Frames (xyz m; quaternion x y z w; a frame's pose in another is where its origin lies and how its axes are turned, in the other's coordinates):
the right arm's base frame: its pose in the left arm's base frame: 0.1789 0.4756 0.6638 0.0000 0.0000 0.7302 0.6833
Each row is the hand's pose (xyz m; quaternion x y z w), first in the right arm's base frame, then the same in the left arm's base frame.
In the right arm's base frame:
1: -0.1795 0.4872 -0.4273 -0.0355 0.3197 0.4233 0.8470
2: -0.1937 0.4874 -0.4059 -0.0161 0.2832 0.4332 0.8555
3: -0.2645 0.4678 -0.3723 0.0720 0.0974 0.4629 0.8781
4: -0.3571 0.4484 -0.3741 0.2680 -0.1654 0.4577 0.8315
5: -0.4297 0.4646 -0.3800 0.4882 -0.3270 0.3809 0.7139
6: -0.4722 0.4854 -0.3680 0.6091 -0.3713 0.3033 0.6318
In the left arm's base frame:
1: -0.2953 0.2642 0.2365 -0.2577 0.1925 0.9077 0.2696
2: -0.2946 0.2500 0.2579 -0.2178 0.1817 0.9206 0.2682
3: -0.2703 0.1807 0.2915 -0.0219 0.1191 0.9574 0.2620
4: -0.2448 0.0896 0.2897 0.3039 0.0827 0.9198 0.2339
5: -0.2562 0.0160 0.2838 0.5723 0.1330 0.7815 0.2097
6: -0.2741 -0.0277 0.2958 0.6873 0.1910 0.6685 0.2102

